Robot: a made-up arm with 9 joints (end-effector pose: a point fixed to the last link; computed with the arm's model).
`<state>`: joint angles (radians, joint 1 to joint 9).
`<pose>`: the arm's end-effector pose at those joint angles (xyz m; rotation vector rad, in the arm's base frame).
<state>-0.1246 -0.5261 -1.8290 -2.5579 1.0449 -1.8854 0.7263 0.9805 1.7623</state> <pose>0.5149 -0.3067 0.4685 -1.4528 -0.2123 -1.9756</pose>
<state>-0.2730 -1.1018 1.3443 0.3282 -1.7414 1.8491 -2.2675 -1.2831 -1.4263</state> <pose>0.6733 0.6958 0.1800 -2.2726 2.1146 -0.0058</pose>
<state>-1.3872 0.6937 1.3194 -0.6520 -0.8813 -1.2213 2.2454 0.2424 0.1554</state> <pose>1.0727 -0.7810 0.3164 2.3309 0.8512 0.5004</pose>
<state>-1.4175 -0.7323 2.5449 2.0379 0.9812 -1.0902 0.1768 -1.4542 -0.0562</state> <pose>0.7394 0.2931 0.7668 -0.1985 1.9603 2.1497</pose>
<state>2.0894 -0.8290 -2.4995 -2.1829 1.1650 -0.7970 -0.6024 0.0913 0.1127</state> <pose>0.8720 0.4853 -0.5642 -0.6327 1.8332 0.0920</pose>
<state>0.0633 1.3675 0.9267 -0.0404 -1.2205 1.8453 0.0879 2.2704 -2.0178</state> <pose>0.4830 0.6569 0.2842 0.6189 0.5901 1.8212</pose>
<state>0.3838 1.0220 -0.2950 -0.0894 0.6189 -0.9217 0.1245 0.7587 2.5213</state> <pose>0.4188 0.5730 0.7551 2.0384 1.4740 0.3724</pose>
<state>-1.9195 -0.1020 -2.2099 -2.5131 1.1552 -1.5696 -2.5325 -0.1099 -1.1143</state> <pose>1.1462 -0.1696 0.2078 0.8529 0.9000 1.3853</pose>
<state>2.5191 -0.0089 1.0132 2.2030 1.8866 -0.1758 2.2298 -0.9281 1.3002</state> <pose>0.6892 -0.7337 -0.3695 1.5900 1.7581 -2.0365</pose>
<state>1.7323 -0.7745 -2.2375 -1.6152 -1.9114 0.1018 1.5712 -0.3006 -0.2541</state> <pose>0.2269 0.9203 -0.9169 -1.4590 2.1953 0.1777</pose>
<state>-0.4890 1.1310 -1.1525 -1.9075 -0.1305 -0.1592 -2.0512 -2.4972 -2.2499</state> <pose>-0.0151 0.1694 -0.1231 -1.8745 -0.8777 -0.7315</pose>
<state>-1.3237 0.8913 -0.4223 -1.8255 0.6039 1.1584 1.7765 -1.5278 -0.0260</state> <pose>-0.2124 0.0753 -0.1333 2.3856 -1.7642 0.1069</pose>
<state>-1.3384 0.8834 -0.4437 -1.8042 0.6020 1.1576 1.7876 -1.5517 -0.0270</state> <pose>-0.1935 0.0717 -0.1449 2.3817 -1.7828 0.1466</pose>
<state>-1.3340 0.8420 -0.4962 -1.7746 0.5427 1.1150 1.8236 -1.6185 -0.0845</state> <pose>-0.1623 0.0063 -0.1866 2.2962 -1.7484 0.2747</pose>
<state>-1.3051 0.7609 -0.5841 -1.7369 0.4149 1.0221 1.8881 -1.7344 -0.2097</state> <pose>-0.1037 -0.1364 -0.2420 2.0656 -1.6877 0.4989</pose>
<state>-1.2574 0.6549 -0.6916 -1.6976 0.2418 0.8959 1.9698 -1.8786 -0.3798</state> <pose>-0.0222 -0.3254 -0.2574 1.6744 -1.6631 0.7526</pose>
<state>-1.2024 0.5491 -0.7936 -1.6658 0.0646 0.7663 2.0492 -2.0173 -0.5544</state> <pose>0.0481 -0.4967 -0.2106 1.2088 -1.6924 0.9549</pose>
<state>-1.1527 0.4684 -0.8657 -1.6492 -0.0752 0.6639 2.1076 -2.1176 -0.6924</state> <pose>0.0866 -0.6066 -0.1412 0.8195 -1.7384 1.0759</pose>
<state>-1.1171 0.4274 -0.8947 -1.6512 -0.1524 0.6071 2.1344 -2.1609 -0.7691</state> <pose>0.1010 -0.6570 -0.0941 0.6185 -1.7597 1.1305</pose>
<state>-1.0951 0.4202 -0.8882 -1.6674 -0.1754 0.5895 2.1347 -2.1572 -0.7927</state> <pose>0.1024 -0.6717 -0.0771 0.5906 -1.7469 1.1450</pose>
